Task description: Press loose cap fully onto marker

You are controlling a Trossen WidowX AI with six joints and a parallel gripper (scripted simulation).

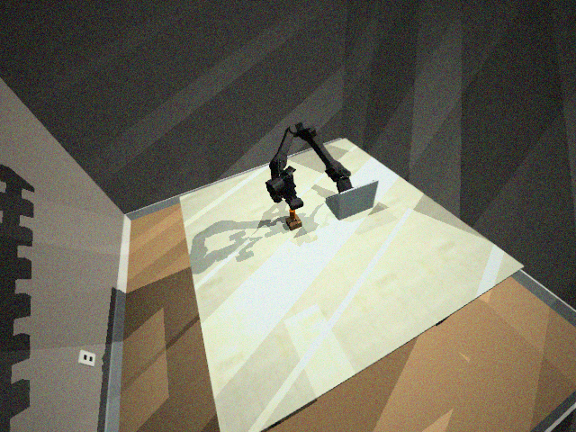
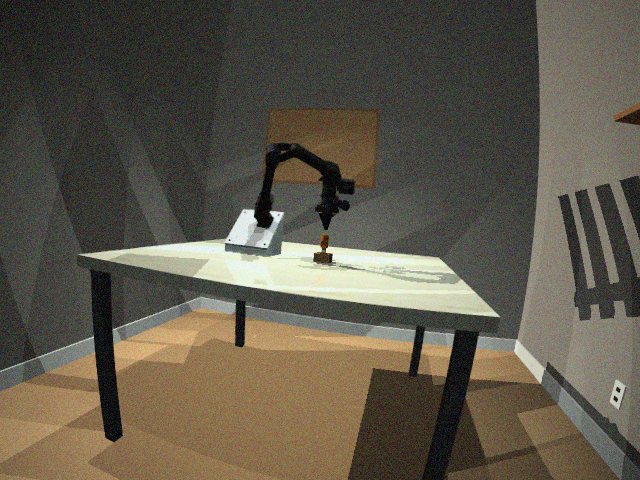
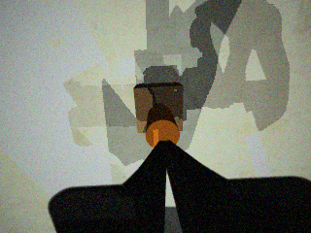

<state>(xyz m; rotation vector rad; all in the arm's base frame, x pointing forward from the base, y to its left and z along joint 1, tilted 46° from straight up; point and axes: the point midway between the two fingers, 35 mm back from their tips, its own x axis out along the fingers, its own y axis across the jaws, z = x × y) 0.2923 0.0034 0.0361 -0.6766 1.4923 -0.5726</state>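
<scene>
Now: the holder block 110 mm below my gripper tip. The rest, counted from my gripper tip: orange cap: 50 mm below.
</scene>
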